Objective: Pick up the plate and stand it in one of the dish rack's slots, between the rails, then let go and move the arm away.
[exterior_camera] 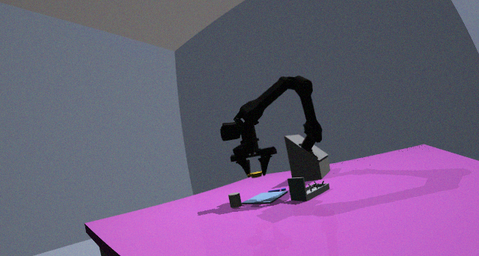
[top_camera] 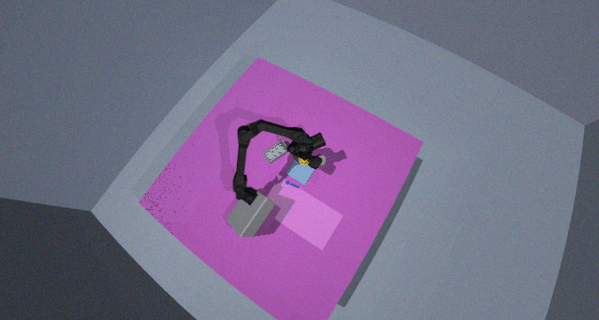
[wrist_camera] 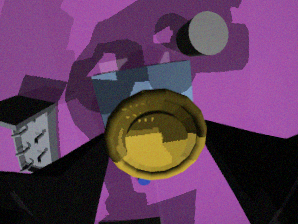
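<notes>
Now: the grey dish rack 190 mm to the left of my gripper tip, 80 mm below it and 40 mm behind it. The rest, counted from my gripper tip: yellow plate: 10 mm above; then light blue mat: 100 mm below, 30 mm behind; then white cup: 70 mm to the right, 70 mm below, 70 mm ahead.
</notes>
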